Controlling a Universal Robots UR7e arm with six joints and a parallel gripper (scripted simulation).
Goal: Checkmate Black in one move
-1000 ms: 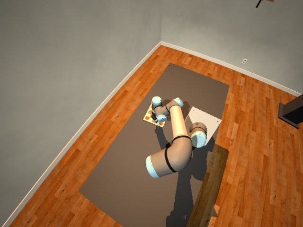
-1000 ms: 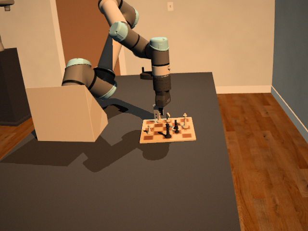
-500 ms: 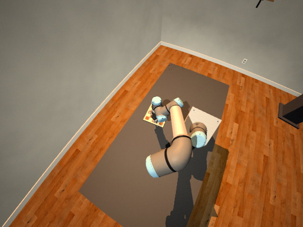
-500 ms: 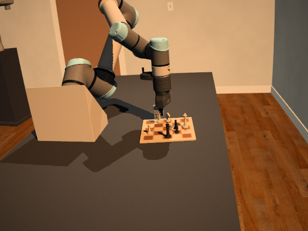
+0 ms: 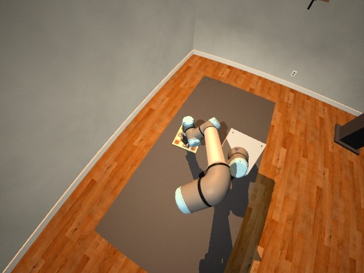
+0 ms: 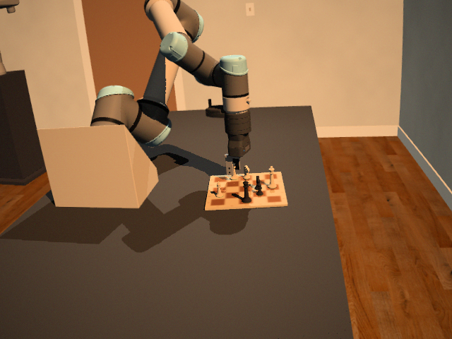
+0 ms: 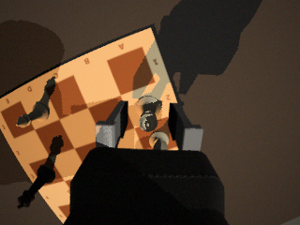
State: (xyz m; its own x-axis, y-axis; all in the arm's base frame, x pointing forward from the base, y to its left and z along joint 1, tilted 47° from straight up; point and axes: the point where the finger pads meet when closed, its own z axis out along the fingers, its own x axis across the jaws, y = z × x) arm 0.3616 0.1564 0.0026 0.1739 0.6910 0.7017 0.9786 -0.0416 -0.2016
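Right now my hand is 40 mm short of the white knight, 20 mm above it and 10 mm to the right of it. Round my hand: board 70 mm to the right, 50 mm ahead, 40 mm below; then white pawn 120 mm to the right, 20 mm below, 10 mm behind; then white queen 130 mm ahead, 50 mm to the right, 10 mm below.
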